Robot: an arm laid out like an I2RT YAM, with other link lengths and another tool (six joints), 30 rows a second.
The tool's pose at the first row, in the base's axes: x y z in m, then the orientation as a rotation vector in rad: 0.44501 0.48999 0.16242 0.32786 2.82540 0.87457
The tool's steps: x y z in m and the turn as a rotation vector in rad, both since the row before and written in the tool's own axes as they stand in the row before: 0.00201 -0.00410 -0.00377 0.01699 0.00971 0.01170; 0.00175 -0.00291 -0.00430 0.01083 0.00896 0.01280; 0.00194 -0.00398 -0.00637 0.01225 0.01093 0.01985; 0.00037 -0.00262 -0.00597 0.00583 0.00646 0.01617; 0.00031 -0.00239 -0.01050 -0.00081 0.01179 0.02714; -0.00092 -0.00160 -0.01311 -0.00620 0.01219 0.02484; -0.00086 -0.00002 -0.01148 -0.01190 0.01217 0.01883; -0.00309 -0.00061 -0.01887 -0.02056 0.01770 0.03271; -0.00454 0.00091 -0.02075 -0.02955 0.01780 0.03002; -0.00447 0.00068 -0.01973 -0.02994 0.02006 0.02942; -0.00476 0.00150 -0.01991 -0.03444 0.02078 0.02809; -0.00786 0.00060 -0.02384 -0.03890 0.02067 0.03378; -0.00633 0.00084 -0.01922 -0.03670 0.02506 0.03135; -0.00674 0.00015 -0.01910 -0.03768 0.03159 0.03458
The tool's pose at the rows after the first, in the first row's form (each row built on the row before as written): 0.44159 0.48519 0.16296 0.34369 2.84412 0.85722; 0.43850 0.48103 0.16474 0.36070 2.85885 0.84815; 0.43462 0.47501 0.16772 0.38770 2.87639 0.83898; 0.43261 0.46993 0.17129 0.41017 2.88607 0.83615; 0.42990 0.46274 0.17884 0.44681 2.89715 0.84666; 0.42819 0.45446 0.18902 0.47973 2.90512 0.86463; 0.42720 0.44819 0.19862 0.50344 2.90932 0.88992; 0.42714 0.43662 0.21386 0.54597 2.91267 0.93213; 0.42882 0.42422 0.23105 0.58420 2.90914 0.98694; 0.43062 0.41161 0.24678 -0.61791 -2.89137 -1.03862; 0.43310 0.39874 0.26257 -0.64333 -2.84428 -1.08688; 0.43772 0.38089 0.27962 -0.67598 -2.79091 -1.13956; 0.44159 0.36602 0.29282 -0.70099 -2.73519 -1.18792; 0.44562 0.35002 0.30456 -0.72415 -2.67062 -1.23544
